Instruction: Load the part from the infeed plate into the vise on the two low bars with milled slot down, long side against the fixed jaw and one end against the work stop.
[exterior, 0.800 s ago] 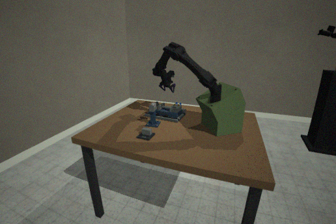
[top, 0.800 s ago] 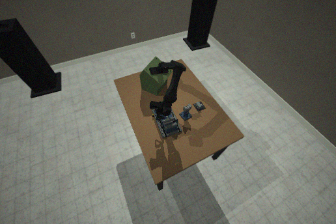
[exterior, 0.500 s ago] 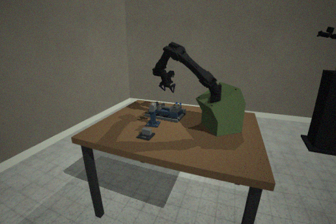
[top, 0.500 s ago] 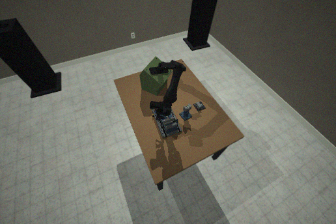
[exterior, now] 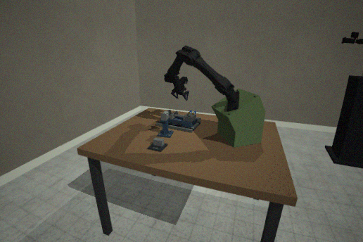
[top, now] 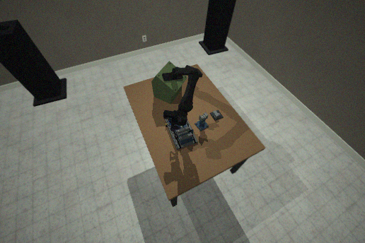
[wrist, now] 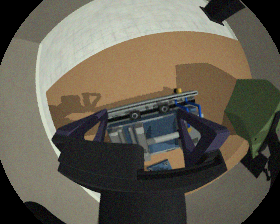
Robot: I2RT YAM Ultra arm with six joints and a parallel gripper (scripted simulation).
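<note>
Right now the part is 45 cm to the left of my hand, 16 cm below it and 5 cm behind it. Round my hand: vise 15 cm below, 10 cm to the left, 1 cm behind; infeed plate 47 cm to the left, 19 cm below, 5 cm behind.
</note>
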